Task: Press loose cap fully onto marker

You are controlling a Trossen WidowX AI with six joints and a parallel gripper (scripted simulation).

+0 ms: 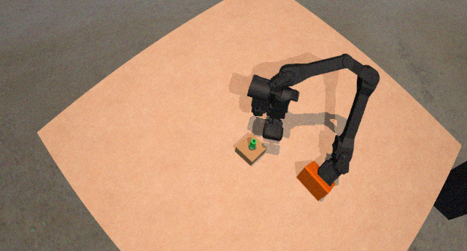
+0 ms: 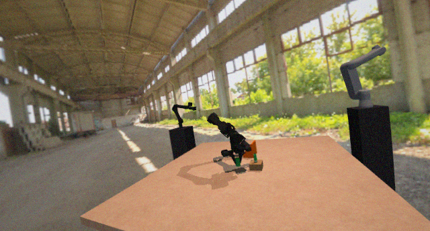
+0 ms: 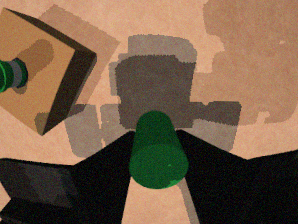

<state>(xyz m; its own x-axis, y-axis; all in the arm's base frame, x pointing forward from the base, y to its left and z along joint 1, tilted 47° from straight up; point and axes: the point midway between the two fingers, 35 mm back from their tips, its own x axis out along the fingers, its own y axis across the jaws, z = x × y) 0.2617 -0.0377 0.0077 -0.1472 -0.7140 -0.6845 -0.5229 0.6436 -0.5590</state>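
The holder block is 1 cm behind my gripper tip, 11 cm to the left of it and 2 cm below it. From my gripper tip the other things lie so: green cap 1 cm above.
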